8 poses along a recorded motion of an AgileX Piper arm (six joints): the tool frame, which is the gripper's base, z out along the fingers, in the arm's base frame.
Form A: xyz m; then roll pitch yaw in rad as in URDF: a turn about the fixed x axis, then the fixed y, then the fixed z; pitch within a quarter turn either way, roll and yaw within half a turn.
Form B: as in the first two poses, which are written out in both.
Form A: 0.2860 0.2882 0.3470 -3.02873 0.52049 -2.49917
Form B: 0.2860 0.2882 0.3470 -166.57 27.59 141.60
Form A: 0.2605 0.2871 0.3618 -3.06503 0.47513 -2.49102
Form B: 0.2605 0.2871 0.3618 -166.35 24.16 140.85
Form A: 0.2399 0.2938 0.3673 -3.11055 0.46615 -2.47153
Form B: 0.2399 0.2938 0.3673 -164.08 21.80 138.95
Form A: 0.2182 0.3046 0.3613 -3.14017 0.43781 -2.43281
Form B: 0.2182 0.3046 0.3613 -163.12 18.83 136.59
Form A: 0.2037 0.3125 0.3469 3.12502 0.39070 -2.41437
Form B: 0.2037 0.3125 0.3469 -163.98 15.87 135.90
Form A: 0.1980 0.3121 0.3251 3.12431 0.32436 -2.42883
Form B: 0.1980 0.3121 0.3251 -166.85 13.28 137.46
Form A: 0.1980 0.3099 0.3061 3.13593 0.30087 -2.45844
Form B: 0.1980 0.3099 0.3061 -168.66 13.08 139.51
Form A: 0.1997 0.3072 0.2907 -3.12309 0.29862 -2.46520
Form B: 0.1997 0.3072 0.2907 -169.93 13.94 140.17
